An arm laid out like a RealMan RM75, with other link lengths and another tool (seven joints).
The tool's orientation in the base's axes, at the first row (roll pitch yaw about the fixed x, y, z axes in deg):
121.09, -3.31, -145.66
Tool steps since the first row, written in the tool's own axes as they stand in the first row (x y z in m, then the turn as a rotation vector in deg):
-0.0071, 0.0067, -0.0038, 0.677, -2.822, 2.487
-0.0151, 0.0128, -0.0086, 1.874, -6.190, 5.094
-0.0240, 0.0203, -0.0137, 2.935, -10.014, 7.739
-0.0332, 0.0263, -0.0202, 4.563, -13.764, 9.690
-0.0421, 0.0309, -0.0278, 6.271, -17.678, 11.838
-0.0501, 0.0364, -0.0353, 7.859, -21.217, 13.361
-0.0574, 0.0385, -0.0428, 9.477, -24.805, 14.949
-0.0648, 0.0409, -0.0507, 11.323, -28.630, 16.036
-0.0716, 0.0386, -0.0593, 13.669, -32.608, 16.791
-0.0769, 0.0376, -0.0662, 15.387, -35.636, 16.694
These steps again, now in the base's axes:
0.0061, 0.0044, 0.0073, -1.114, 0.054, -3.656
0.0136, 0.0084, 0.0145, -2.581, -0.351, -7.810
0.0217, 0.0133, 0.0230, -3.840, -0.860, -12.381
0.0310, 0.0167, 0.0310, -5.234, -2.134, -16.499
0.0411, 0.0186, 0.0383, -6.752, -3.391, -20.854
0.0501, 0.0204, 0.0464, -7.948, -4.841, -24.573
0.0594, 0.0203, 0.0517, -9.189, -6.286, -28.366
0.0689, 0.0201, 0.0574, -10.304, -8.313, -32.090
0.0795, 0.0169, 0.0594, -11.625, -10.920, -35.744
0.0876, 0.0147, 0.0618, -12.234, -13.330, -38.184

